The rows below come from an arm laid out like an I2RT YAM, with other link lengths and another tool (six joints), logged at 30 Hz.
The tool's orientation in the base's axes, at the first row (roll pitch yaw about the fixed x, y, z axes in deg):
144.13 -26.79 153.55
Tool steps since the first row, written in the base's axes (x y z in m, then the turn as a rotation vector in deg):
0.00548 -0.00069 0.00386 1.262 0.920 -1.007
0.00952 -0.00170 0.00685 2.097 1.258 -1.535
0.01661 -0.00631 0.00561 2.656 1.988 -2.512
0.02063 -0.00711 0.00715 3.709 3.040 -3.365
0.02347 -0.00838 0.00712 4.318 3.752 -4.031
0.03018 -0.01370 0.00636 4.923 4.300 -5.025
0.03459 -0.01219 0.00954 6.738 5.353 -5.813
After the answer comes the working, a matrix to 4 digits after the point.
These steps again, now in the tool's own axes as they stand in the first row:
-0.00291 0.00487 -0.00363 -1.097 0.786 1.277
-0.00520 0.00824 -0.00675 -1.868 1.215 1.837
-0.01326 0.00902 -0.00949 -2.465 1.481 3.008
-0.01609 0.01174 -0.01142 -3.272 2.304 4.279
-0.01888 0.01265 -0.01246 -3.776 2.752 5.210
-0.02670 0.01303 -0.01601 -4.490 2.927 6.265
-0.02819 0.01824 -0.01756 -5.877 4.239 7.439

The tool's axes in the first row as the columns of a matrix, in the base's axes (rounded; the answer above uses it unrounded):
-0.7992 0.5974 -0.0660
0.3976 0.6079 0.6873
0.4507 0.5231 -0.7234

